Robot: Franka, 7 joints.
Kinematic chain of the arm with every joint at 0, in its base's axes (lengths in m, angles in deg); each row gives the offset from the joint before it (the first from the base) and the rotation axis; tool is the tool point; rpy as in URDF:
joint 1: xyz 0 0 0.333 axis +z
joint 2: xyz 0 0 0 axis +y
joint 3: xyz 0 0 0.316 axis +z
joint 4: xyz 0.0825 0 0 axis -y
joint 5: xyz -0.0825 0 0.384 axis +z
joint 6: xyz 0 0 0 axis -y
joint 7: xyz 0.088 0 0 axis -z
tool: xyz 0 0 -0.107 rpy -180 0 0
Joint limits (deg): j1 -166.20..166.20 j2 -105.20..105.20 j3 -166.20..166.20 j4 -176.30..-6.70 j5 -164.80..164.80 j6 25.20..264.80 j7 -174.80..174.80
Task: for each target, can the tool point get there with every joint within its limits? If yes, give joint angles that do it. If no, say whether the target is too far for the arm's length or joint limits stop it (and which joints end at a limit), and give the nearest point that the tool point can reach.
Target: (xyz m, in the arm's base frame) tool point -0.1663 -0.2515 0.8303
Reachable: yes | joints -91.24 -32.63 -9.14 -122.10 36.42 234.67 -134.08
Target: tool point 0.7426 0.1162 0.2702
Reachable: yes | joints -137.41 -60.60 136.83 -72.14 123.23 169.85 -17.92
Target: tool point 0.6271 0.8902 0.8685
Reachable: no: too far | nearest point 0.4433 0.6294 0.7116 | short by 0.356 m
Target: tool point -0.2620 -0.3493 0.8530
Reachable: yes | joints 68.07 -73.81 -3.30 -67.62 -80.39 240.85 146.69
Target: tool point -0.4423 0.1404 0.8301
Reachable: yes | joints -82.88 12.66 -114.12 -96.78 -132.96 59.80 52.46
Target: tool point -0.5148 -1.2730 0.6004
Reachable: no: too far | nearest point -0.3157 -0.7807 0.4970 | short by 0.541 m
